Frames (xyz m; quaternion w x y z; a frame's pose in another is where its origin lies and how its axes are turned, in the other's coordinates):
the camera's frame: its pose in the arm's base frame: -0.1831 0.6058 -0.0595 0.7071 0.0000 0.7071 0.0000
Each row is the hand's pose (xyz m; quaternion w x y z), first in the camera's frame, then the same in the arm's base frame.
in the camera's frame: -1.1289 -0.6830 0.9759 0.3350 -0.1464 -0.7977 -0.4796
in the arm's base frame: 0.7928 -0.0772 1.0694 0.8009 -0.4426 -0.3272 -0.2356
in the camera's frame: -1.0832 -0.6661 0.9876 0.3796 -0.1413 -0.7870 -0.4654
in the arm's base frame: 0.8045 -0.0603 1.0237 0.8249 -0.4290 -0.2881 -0.2292
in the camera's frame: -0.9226 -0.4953 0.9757 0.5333 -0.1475 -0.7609 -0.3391
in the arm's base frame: 0.7926 0.1105 0.8631 0.9151 -0.3441 -0.1609 -0.1355
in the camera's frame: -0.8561 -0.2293 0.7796 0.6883 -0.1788 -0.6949 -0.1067
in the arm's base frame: 0.5965 0.3765 0.7966 0.9781 -0.2019 -0.0047 0.0510
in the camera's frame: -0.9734 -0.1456 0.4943 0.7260 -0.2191 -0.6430 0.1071
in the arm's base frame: 0.3112 0.4602 0.9139 0.9680 -0.0792 0.0587 0.2307
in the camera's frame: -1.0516 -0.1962 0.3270 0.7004 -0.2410 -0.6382 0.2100
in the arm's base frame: 0.1439 0.4096 0.9921 0.9465 -0.0219 0.0440 0.3189
